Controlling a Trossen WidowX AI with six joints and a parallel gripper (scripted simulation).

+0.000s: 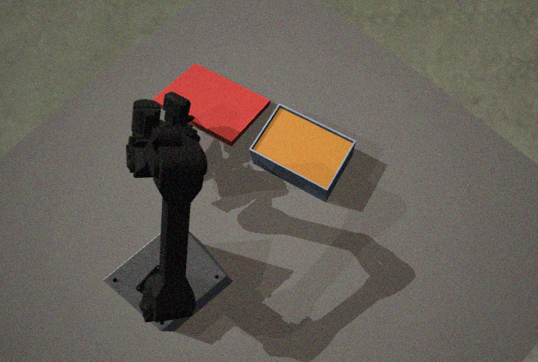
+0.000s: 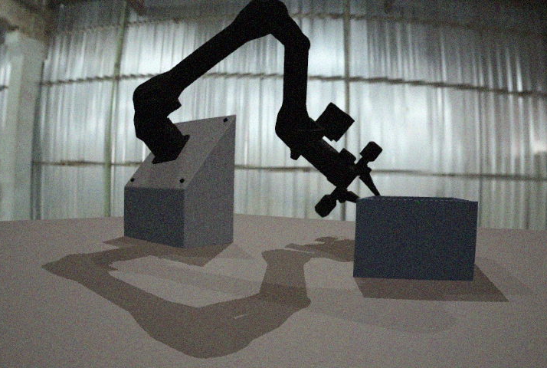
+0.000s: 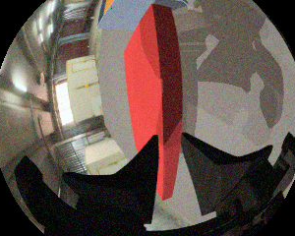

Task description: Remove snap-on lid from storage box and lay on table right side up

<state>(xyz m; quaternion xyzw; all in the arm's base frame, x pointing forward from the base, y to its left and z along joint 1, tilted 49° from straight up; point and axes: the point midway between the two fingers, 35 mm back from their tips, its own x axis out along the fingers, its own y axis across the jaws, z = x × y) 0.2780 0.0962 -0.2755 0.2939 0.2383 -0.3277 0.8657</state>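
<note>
Right now the lid is 8 cm ahead of my gripper tip, 2 cm to the left of it and 2 cm below it. The rest, counted from my gripper tip: storage box (13 cm ahead, 26 cm to the right, 2 cm below).
</note>
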